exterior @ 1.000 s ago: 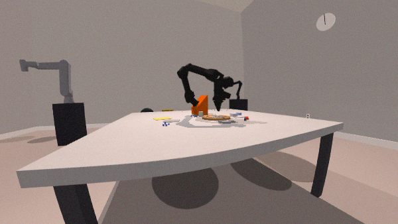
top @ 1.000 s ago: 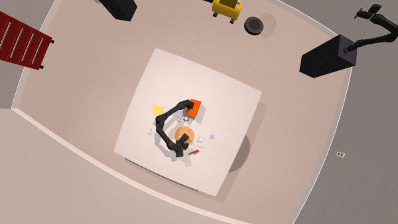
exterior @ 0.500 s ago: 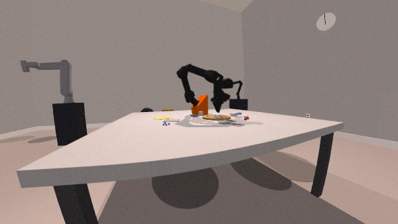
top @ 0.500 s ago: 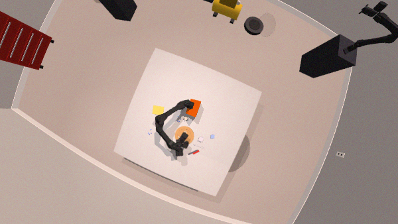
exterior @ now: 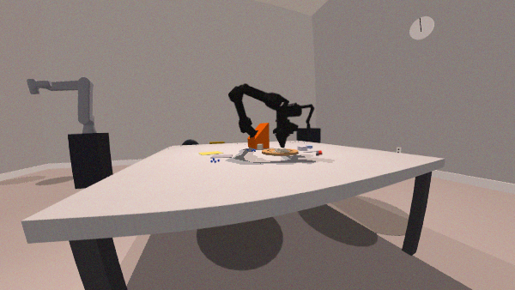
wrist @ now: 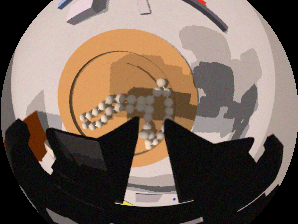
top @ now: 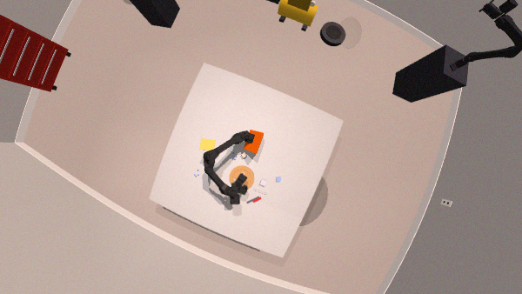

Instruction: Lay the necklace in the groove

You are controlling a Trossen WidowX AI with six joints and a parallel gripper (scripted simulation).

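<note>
The round tan bead board is 40 mm behind my gripper tip, 10 mm to the left of it and 20 mm below it. Round my gripper tip: tool 100 mm ahead, 160 mm to the left, 30 mm below; white square 60 mm behind, 190 mm to the left, 20 mm below; pale blue cube 120 mm behind, 290 mm to the left, 20 mm below.
</note>
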